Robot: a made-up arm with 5 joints.
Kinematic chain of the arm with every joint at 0, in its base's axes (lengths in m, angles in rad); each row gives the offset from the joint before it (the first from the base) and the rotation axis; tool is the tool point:
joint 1: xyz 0 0 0.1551 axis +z
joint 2: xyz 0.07 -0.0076 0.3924 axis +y
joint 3: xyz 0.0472 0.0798 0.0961 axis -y
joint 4: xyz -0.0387 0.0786 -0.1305 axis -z
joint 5: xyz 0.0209 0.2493 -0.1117 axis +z
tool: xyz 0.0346 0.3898 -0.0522
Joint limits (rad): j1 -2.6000..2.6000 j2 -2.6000..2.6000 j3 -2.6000..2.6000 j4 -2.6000..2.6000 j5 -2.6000..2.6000
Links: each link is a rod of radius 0.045 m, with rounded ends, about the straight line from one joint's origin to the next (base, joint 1, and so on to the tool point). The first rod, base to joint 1, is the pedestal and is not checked.
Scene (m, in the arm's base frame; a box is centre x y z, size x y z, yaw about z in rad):
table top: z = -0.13
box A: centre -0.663 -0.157 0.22 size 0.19 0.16 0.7 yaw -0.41
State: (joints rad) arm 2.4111 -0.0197 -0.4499 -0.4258 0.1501
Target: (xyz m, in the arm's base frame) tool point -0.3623 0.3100 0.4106
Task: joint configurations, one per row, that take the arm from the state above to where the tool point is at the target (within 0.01 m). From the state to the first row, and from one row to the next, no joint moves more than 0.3 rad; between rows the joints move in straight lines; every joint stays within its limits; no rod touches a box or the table.
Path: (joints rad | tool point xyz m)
1: 2.3683 -0.1137 -0.6145 -0.3869 -0.0991 | -0.3949 -0.6949 0.4817
2: 2.3255 -0.2077 -0.7790 -0.3479 -0.3483 | -0.4868 -0.6240 0.4411
3: 2.2827 -0.3017 -0.9436 -0.3090 -0.5975 | -0.5415 -0.5335 0.3879
4: 2.2399 -0.3956 -1.1081 -0.2700 -0.8466 | -0.5542 -0.4351 0.3293
5: 2.1971 -0.4896 -1.2727 -0.2311 -1.0958 | -0.5247 -0.3408 0.2740
6: 2.1543 -0.5836 -1.4372 -0.1921 -1.3450 | -0.4582 -0.2609 0.2307
7: 2.1826 -0.5861 -1.1940 -0.0133 -1.4454 | -0.4538 -0.0844 0.2008
8: 2.2108 -0.5886 -0.9508 0.1655 -1.5458 | -0.4409 0.0825 0.2351
9: 2.2391 -0.5910 -0.7075 0.3443 -1.6462 | -0.4113 0.2176 0.3139
10: 2.2674 -0.5935 -0.4643 0.5231 -1.7466 | -0.3623 0.3100 0.4106

